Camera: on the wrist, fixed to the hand. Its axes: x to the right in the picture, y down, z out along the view.
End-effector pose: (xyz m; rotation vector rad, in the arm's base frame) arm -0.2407 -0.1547 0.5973 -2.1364 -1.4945 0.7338
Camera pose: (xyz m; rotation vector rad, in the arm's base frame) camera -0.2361 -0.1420 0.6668 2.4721 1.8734 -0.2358
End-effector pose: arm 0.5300 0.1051 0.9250 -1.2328 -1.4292 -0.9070
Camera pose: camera 0.4989 0.0435 0.9410 -1.6307 -1.1825 -1.4424
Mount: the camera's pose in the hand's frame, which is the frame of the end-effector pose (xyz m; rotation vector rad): 0.0010 -0.0437 -0.0557 -0.6117 0.0288 -0.0311
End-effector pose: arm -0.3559 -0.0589 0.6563 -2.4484 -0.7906 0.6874
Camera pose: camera -0.3399 -0.0423 0.7232 2.8336 1.1088 -0.4178
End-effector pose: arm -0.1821 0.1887 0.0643 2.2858 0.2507 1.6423
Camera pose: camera -0.2326 0.2383 0.0661 1.7846 -0.1895 1.4749
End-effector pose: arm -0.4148 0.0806 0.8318 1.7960 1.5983 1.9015
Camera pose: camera -0.4824 0.0676 0.8150 1.4697 0.8864 2.0955
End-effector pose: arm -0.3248 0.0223 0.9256 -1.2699 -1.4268 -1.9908
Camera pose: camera -0.3821 -0.0091 0.8983 -1.4395 -0.8417 -2.5638
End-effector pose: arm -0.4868 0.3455 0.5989 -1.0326 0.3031 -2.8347
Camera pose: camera -0.5250 0.3962 0.5676 0.9922 -1.1214 2.6108
